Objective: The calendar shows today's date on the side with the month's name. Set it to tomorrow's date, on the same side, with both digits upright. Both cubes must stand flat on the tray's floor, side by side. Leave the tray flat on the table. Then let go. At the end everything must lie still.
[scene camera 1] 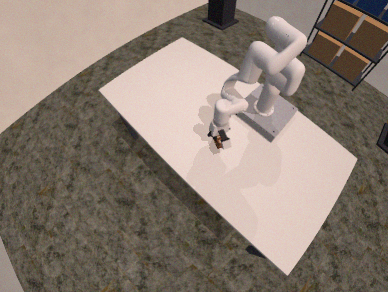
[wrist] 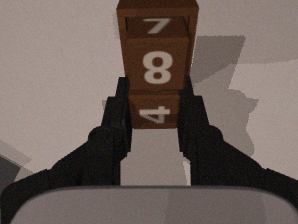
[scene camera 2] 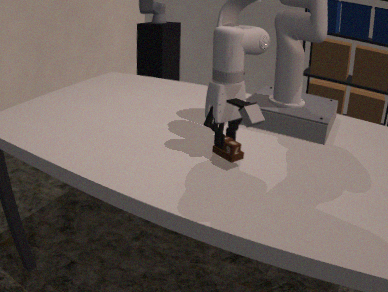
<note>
In view: the gripper (scene camera 2: pixel 224 145) and a cube (wrist: pixel 157 48).
The gripper is seen too in the wrist view (wrist: pixel 154 93).
</note>
